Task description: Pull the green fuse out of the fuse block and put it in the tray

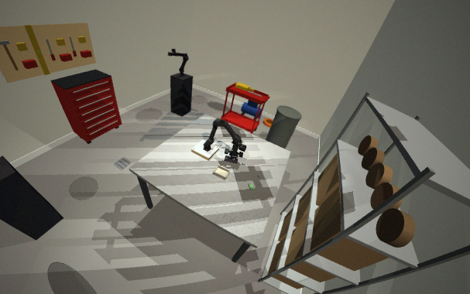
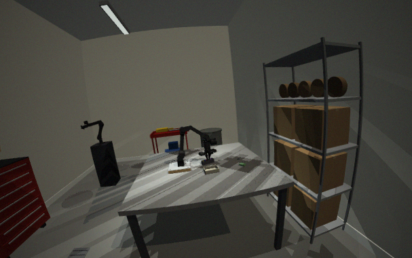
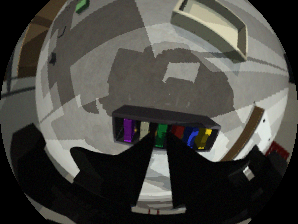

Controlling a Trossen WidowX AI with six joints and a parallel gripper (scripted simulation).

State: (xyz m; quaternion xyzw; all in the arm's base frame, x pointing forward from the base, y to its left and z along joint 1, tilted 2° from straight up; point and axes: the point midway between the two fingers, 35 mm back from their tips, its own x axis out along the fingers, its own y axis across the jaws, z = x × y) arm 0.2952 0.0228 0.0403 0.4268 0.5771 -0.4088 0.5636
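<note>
Now: gripper tip 10 mm above the green fuse. Round my gripper tip: beige tray: 10 mm behind, 200 mm to the right, 30 mm below.
</note>
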